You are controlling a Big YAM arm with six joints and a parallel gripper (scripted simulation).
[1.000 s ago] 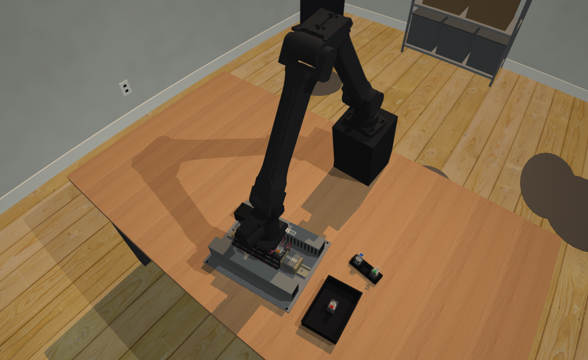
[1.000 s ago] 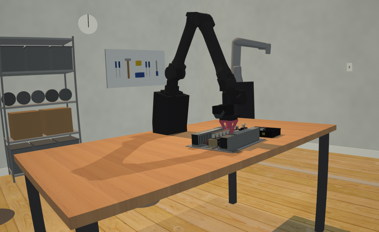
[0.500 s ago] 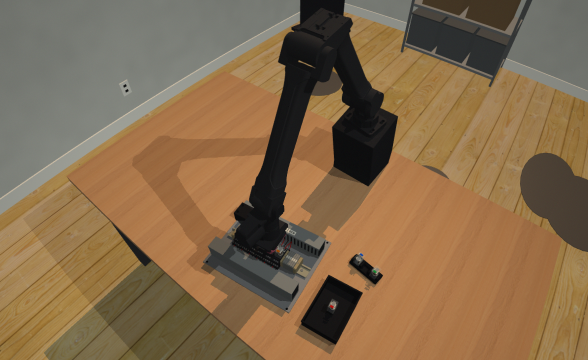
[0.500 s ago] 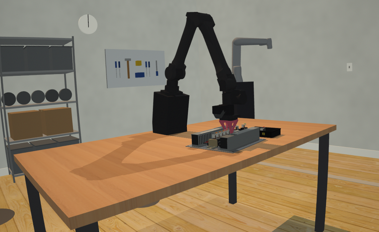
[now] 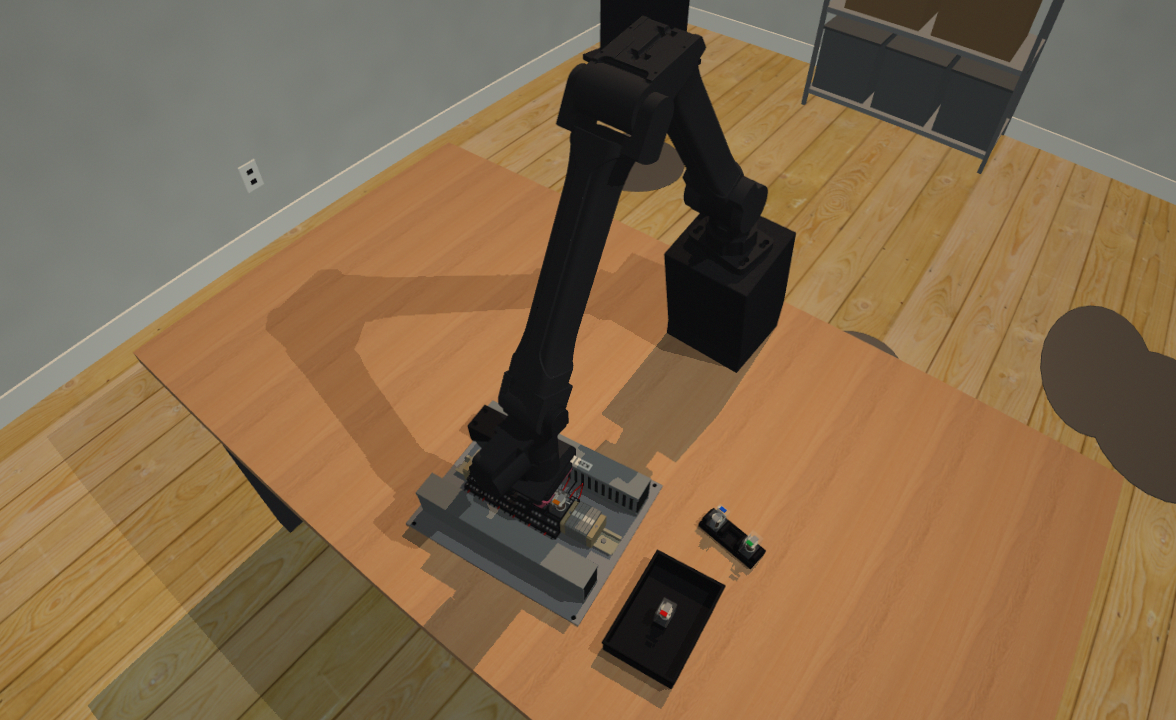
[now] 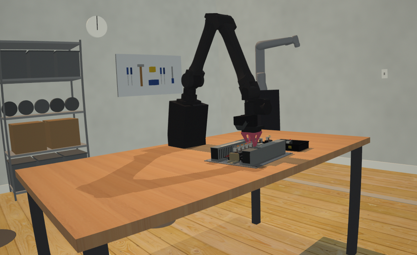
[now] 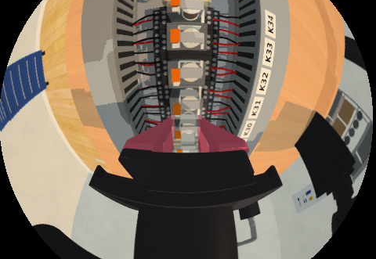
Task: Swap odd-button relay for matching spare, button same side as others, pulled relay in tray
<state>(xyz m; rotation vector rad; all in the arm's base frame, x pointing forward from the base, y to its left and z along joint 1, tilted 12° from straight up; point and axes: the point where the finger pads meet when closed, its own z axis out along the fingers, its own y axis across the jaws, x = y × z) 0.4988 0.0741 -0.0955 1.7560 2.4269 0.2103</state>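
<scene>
Now: the grey relay panel 1 cm ahead of my hand, 2 cm to the right of it and 5 cm below it. Also, from my hand: blue-button relay (18 cm behind, 20 cm to the left, 2 cm below); then black tray (1 cm behind, 25 cm to the left, 3 cm below); then black spare holder (18 cm behind, 23 cm to the left, 4 cm below).
</scene>
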